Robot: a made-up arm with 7 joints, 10 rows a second.
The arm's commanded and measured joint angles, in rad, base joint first. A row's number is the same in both.
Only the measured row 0 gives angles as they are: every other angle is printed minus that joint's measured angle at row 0.
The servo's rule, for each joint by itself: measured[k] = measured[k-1] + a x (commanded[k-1-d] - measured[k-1]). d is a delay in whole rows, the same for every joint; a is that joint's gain. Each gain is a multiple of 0.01, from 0.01 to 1. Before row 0 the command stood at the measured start. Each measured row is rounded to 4 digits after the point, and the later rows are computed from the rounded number. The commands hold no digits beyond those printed.
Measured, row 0:
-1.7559, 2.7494, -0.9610, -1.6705, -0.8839, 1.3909, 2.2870
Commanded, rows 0 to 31:
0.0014, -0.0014, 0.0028, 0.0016, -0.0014, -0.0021, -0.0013
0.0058, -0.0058, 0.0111, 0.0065, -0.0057, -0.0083, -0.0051
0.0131, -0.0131, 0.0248, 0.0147, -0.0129, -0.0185, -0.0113
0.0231, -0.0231, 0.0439, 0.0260, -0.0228, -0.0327, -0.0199
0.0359, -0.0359, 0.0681, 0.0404, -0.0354, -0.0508, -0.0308
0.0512, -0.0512, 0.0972, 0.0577, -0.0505, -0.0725, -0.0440
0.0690, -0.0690, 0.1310, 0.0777, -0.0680, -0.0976, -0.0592
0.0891, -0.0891, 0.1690, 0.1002, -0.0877, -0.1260, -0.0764
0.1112, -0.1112, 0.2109, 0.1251, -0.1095, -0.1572, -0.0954
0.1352, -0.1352, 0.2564, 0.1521, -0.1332, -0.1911, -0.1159
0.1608, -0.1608, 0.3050, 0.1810, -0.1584, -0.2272, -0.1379
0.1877, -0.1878, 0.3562, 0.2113, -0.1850, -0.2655, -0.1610
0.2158, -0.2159, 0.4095, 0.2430, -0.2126, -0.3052, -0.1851
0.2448, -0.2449, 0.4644, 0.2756, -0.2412, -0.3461, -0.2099
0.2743, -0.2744, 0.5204, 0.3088, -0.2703, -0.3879, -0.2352
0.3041, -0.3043, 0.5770, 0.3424, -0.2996, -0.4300, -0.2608
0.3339, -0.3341, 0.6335, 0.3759, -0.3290, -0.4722, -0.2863
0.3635, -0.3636, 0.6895, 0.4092, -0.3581, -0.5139, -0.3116
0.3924, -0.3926, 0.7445, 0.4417, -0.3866, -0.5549, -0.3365
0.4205, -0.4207, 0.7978, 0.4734, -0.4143, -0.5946, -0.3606
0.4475, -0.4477, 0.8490, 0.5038, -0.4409, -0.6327, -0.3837
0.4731, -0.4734, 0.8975, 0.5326, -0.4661, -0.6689, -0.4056
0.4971, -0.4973, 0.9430, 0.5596, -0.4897, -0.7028, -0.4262
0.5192, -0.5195, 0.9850, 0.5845, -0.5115, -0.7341, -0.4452
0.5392, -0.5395, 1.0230, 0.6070, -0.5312, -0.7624, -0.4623
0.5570, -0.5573, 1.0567, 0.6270, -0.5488, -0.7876, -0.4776
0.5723, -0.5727, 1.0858, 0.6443, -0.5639, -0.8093, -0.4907
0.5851, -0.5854, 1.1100, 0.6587, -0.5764, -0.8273, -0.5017
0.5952, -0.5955, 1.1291, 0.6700, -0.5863, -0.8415, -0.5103
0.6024, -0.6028, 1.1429, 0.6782, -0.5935, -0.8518, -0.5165
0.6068, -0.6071, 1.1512, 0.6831, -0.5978, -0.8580, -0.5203
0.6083, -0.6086, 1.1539, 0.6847, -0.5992, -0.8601, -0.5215
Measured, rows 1 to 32:
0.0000, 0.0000, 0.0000, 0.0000, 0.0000, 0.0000, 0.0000
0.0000, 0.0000, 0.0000, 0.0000, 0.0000, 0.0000, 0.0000
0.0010, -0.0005, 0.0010, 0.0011, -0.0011, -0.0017, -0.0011
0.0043, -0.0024, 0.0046, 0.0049, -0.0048, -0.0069, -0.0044
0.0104, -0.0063, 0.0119, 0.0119, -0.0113, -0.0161, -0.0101
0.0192, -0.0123, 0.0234, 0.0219, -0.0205, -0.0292, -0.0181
0.0307, -0.0208, 0.0395, 0.0350, -0.0324, -0.0463, -0.0285
0.0448, -0.0317, 0.0603, 0.0511, -0.0469, -0.0670, -0.0412
0.0615, -0.0451, 0.0858, 0.0700, -0.0638, -0.0912, -0.0560
0.0805, -0.0609, 0.1158, 0.0914, -0.0829, -0.1187, -0.0727
0.1017, -0.0790, 0.1500, 0.1153, -0.1042, -0.1491, -0.0913
0.1248, -0.0992, 0.1883, 0.1414, -0.1274, -0.1823, -0.1115
0.1496, -0.1214, 0.2303, 0.1695, -0.1522, -0.2178, -0.1331
0.1759, -0.1453, 0.2756, 0.1992, -0.1784, -0.2555, -0.1560
0.2034, -0.1707, 0.3238, 0.2303, -0.2058, -0.2948, -0.1799
0.2320, -0.1974, 0.3744, 0.2625, -0.2341, -0.3353, -0.2045
0.2612, -0.2251, 0.4270, 0.2954, -0.2631, -0.3769, -0.2297
0.2908, -0.2536, 0.4810, 0.3288, -0.2923, -0.4188, -0.2552
0.3205, -0.2826, 0.5359, 0.3622, -0.3217, -0.4610, -0.2807
0.3502, -0.3118, 0.5912, 0.3956, -0.3508, -0.5028, -0.3060
0.3793, -0.3409, 0.6464, 0.4283, -0.3794, -0.5440, -0.3310
0.4077, -0.3696, 0.7009, 0.4603, -0.4073, -0.5840, -0.3553
0.4352, -0.3977, 0.7542, 0.4912, -0.4342, -0.6225, -0.3786
0.4614, -0.4250, 0.8058, 0.5206, -0.4597, -0.6592, -0.4007
0.4860, -0.4510, 0.8552, 0.5483, -0.4837, -0.6936, -0.4216
0.5089, -0.4757, 0.9019, 0.5740, -0.5059, -0.7256, -0.4410
0.5298, -0.4987, 0.9455, 0.5974, -0.5261, -0.7547, -0.4585
0.5486, -0.5198, 0.9855, 0.6184, -0.5443, -0.7807, -0.4742
0.5650, -0.5388, 1.0216, 0.6368, -0.5600, -0.8033, -0.4877
0.5789, -0.5556, 1.0534, 0.6523, -0.5731, -0.8223, -0.4992
0.5901, -0.5700, 1.0807, 0.6649, -0.5837, -0.8375, -0.5083
0.5986, -0.5818, 1.1031, 0.6743, -0.5915, -0.8488, -0.5150
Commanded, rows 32 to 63:
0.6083, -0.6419, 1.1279, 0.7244, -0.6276, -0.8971, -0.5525
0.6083, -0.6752, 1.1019, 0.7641, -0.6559, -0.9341, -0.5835
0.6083, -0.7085, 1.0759, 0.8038, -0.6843, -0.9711, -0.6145
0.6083, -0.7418, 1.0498, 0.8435, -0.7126, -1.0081, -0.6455
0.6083, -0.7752, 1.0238, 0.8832, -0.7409, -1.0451, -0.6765
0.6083, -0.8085, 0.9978, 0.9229, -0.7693, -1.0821, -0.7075
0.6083, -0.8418, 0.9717, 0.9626, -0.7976, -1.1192, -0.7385
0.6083, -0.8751, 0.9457, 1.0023, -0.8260, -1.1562, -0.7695
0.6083, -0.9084, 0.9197, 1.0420, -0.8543, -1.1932, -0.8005
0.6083, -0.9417, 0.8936, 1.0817, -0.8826, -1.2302, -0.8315
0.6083, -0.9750, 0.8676, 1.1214, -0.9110, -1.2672, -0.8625
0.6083, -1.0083, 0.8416, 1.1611, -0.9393, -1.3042, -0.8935
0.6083, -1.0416, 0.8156, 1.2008, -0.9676, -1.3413, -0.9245
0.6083, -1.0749, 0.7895, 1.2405, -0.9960, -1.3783, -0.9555
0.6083, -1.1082, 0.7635, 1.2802, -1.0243, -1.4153, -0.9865
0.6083, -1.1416, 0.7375, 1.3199, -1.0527, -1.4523, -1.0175
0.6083, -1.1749, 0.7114, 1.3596, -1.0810, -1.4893, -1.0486
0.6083, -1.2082, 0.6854, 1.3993, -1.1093, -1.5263, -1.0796
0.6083, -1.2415, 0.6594, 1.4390, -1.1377, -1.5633, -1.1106
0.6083, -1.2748, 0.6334, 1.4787, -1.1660, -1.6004, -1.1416
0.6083, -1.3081, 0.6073, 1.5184, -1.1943, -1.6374, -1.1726
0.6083, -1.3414, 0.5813, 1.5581, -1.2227, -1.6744, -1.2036
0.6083, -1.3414, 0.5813, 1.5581, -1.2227, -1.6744, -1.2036
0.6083, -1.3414, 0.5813, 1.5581, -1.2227, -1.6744, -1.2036
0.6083, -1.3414, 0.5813, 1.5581, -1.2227, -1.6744, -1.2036
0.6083, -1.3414, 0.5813, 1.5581, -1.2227, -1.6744, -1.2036
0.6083, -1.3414, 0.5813, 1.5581, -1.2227, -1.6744, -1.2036
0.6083, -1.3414, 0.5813, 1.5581, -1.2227, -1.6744, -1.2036
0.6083, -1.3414, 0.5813, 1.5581, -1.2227, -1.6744, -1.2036
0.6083, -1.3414, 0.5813, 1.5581, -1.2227, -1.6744, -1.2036
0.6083, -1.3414, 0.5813, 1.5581, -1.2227, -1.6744, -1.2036
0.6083, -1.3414, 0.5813, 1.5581, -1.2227, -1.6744, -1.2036
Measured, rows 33 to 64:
0.6043, -0.5909, 1.1204, 0.6805, -0.5965, -0.8561, -0.5193
0.6071, -0.5973, 1.1325, 0.6835, -0.5987, -0.8593, -0.5211
0.6079, -0.6134, 1.1308, 0.7125, -0.6218, -0.8892, -0.5468
0.6082, -0.6356, 1.1204, 0.7491, -0.6491, -0.9247, -0.5769
0.6083, -0.6618, 1.1044, 0.7879, -0.6773, -0.9614, -0.6077
0.6083, -0.6906, 1.0847, 0.8274, -0.7055, -0.9983, -0.6387
0.6083, -0.7211, 1.0628, 0.8670, -0.7338, -1.0353, -0.6697
0.6083, -0.7526, 1.0394, 0.9067, -0.7622, -1.0723, -0.7007
0.6083, -0.7847, 1.0150, 0.9464, -0.7905, -1.1094, -0.7317
0.6083, -0.8172, 0.9901, 0.9861, -0.8189, -1.1464, -0.7627
0.6083, -0.8500, 0.9648, 1.0258, -0.8472, -1.1834, -0.7937
0.6083, -0.8830, 0.9392, 1.0655, -0.8755, -1.2204, -0.8247
0.6083, -0.9161, 0.9134, 1.1052, -0.9039, -1.2574, -0.8557
0.6083, -0.9493, 0.8876, 1.1449, -0.9322, -1.2944, -0.8867
0.6083, -0.9825, 0.8617, 1.1846, -0.9605, -1.3315, -0.9177
0.6083, -1.0158, 0.8357, 1.2243, -0.9889, -1.3685, -0.9487
0.6083, -1.0491, 0.8097, 1.2640, -1.0172, -1.4055, -0.9797
0.6083, -1.0824, 0.7837, 1.3037, -1.0456, -1.4425, -1.0107
0.6083, -1.1157, 0.7577, 1.3434, -1.0739, -1.4795, -1.0418
0.6083, -1.1490, 0.7317, 1.3831, -1.1022, -1.5165, -1.0728
0.6083, -1.1823, 0.7057, 1.4228, -1.1306, -1.5535, -1.1038
0.6083, -1.2156, 0.6797, 1.4625, -1.1589, -1.5906, -1.1348
0.6083, -1.2489, 0.6536, 1.5022, -1.1872, -1.6276, -1.1658
0.6083, -1.2822, 0.6276, 1.5419, -1.2156, -1.6646, -1.1968
0.6083, -1.3035, 0.6109, 1.5534, -1.2213, -1.6723, -1.2024
0.6083, -1.3171, 0.6002, 1.5567, -1.2224, -1.6740, -1.2034
0.6083, -1.3258, 0.5934, 1.5577, -1.2226, -1.6743, -1.2036
0.6083, -1.3314, 0.5890, 1.5580, -1.2227, -1.6744, -1.2036
0.6083, -1.3350, 0.5862, 1.5581, -1.2227, -1.6744, -1.2036
0.6083, -1.3373, 0.5844, 1.5581, -1.2227, -1.6744, -1.2036
0.6083, -1.3388, 0.5833, 1.5581, -1.2227, -1.6744, -1.2036
0.6083, -1.3397, 0.5826, 1.5581, -1.2227, -1.6744, -1.2036

